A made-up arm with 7 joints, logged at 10 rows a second.
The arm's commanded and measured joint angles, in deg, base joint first. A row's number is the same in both.
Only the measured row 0 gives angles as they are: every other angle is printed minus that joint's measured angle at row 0.
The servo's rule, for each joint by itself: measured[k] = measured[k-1] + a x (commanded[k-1-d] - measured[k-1]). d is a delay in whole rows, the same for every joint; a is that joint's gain. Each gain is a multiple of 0.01, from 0.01 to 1. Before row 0 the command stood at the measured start. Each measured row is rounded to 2 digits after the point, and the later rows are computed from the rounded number. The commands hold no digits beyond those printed.
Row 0, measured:
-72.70, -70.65, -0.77, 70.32, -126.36, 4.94, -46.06
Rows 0 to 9, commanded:
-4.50, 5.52, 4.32, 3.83, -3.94, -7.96, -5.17
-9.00, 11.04, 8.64, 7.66, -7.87, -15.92, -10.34
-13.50, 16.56, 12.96, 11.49, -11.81, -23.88, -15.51
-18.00, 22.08, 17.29, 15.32, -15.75, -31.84, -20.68
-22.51, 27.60, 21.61, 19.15, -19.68, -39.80, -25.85
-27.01, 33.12, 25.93, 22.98, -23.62, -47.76, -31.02
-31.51, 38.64, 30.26, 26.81, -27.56, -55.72, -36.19
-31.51, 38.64, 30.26, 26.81, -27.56, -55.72, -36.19
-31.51, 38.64, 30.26, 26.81, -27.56, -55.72, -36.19
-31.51, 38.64, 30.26, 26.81, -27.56, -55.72, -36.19
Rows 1 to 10, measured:
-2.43, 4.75, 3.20, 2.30, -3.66, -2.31, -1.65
-5.98, 10.16, 7.23, 5.52, -7.58, -6.26, -4.43
-10.04, 15.66, 11.47, 9.10, -11.51, -11.37, -7.98
-14.34, 21.18, 15.78, 12.83, -15.45, -17.31, -12.04
-18.75, 26.70, 20.09, 16.62, -19.38, -23.83, -16.46
-23.21, 32.22, 24.41, 20.44, -23.32, -30.77, -21.12
-27.69, 37.74, 28.74, 24.26, -27.26, -38.01, -25.94
-29.75, 38.51, 29.86, 25.79, -27.54, -43.15, -29.22
-30.70, 38.62, 30.16, 26.40, -27.56, -46.80, -31.45
-31.14, 38.64, 30.23, 26.65, -27.56, -49.39, -32.97
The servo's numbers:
d 0
a 0.54 0.86 0.74 0.60 0.93 0.29 0.32

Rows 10 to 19, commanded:
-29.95, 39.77, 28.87, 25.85, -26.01, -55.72, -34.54
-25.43, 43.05, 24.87, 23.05, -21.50, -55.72, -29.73
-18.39, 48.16, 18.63, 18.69, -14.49, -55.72, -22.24
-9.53, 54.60, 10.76, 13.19, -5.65, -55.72, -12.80
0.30, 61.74, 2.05, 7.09, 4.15, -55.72, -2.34
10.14, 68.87, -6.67, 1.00, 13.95, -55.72, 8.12
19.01, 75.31, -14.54, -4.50, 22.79, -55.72, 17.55
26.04, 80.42, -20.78, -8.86, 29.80, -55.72, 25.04
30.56, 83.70, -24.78, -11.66, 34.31, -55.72, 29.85
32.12, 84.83, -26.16, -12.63, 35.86, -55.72, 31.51
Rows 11 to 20, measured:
-30.50, 39.61, 29.22, 26.17, -26.12, -51.23, -33.47
-27.76, 42.57, 26.00, 24.30, -21.82, -52.53, -32.27
-22.70, 47.38, 20.55, 20.93, -15.00, -53.46, -29.06
-15.59, 53.59, 13.31, 16.29, -6.30, -54.12, -23.86
-7.01, 60.60, 4.98, 10.77, 3.42, -54.58, -16.97
2.25, 67.71, -3.64, 4.91, 13.21, -54.91, -8.94
11.30, 74.25, -11.71, -0.74, 22.12, -55.14, -0.46
19.26, 79.56, -18.42, -5.61, 29.26, -55.31, 7.70
25.36, 83.12, -23.13, -9.24, 33.96, -55.43, 14.79
29.01, 84.59, -25.37, -11.27, 35.73, -55.51, 20.14

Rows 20 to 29, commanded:
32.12, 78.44, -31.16, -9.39, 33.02, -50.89, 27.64
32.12, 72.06, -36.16, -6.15, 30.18, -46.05, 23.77
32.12, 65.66, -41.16, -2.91, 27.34, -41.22, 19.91
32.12, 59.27, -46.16, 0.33, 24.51, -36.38, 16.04
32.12, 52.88, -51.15, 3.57, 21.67, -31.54, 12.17
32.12, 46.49, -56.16, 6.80, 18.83, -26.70, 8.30
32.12, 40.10, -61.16, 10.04, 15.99, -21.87, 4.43
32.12, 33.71, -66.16, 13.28, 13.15, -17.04, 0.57
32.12, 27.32, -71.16, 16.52, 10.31, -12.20, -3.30
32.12, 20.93, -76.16, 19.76, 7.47, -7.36, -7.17
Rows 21 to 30, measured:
30.69, 79.30, -29.65, -10.14, 33.21, -54.17, 22.54
31.46, 73.07, -34.47, -7.75, 30.39, -51.82, 22.93
31.82, 66.70, -39.42, -4.85, 27.55, -48.75, 21.96
31.98, 60.31, -44.41, -1.74, 24.72, -45.16, 20.07
32.06, 53.92, -49.40, 1.45, 21.88, -41.21, 17.54
32.09, 47.53, -54.40, 4.66, 19.04, -37.00, 14.58
32.11, 41.14, -59.40, 7.89, 16.20, -32.61, 11.33
32.12, 34.75, -64.40, 11.12, 13.36, -28.09, 7.89
32.12, 28.36, -69.40, 14.36, 10.52, -23.48, 4.31
32.12, 21.97, -74.40, 17.60, 7.68, -18.81, 0.64

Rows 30 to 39, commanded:
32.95, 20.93, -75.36, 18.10, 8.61, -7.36, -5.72
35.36, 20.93, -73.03, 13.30, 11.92, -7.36, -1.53
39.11, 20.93, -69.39, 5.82, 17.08, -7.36, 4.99
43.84, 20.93, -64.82, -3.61, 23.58, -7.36, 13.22
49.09, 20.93, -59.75, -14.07, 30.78, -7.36, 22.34
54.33, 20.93, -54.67, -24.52, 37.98, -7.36, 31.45
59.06, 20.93, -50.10, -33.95, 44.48, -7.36, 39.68
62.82, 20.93, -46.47, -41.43, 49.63, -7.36, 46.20
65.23, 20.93, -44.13, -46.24, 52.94, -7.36, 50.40
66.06, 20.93, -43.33, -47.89, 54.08, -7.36, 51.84
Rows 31 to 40, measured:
32.57, 21.08, -75.11, 17.90, 8.54, -15.49, -1.40
34.08, 20.95, -73.57, 15.14, 11.68, -13.13, -1.44
36.80, 20.93, -70.48, 9.55, 16.70, -11.46, 0.62
40.60, 20.93, -66.29, 1.65, 23.10, -10.27, 4.65
45.18, 20.93, -61.45, -7.78, 30.24, -9.43, 10.31
50.12, 20.93, -56.43, -17.82, 37.44, -8.83, 17.07
54.95, 20.93, -51.75, -27.50, 43.99, -8.40, 24.31
59.20, 20.93, -47.84, -35.86, 49.24, -8.10, 31.31
62.46, 20.93, -45.09, -42.09, 52.68, -7.89, 37.42
64.40, 20.93, -43.79, -45.57, 53.98, -7.74, 42.03

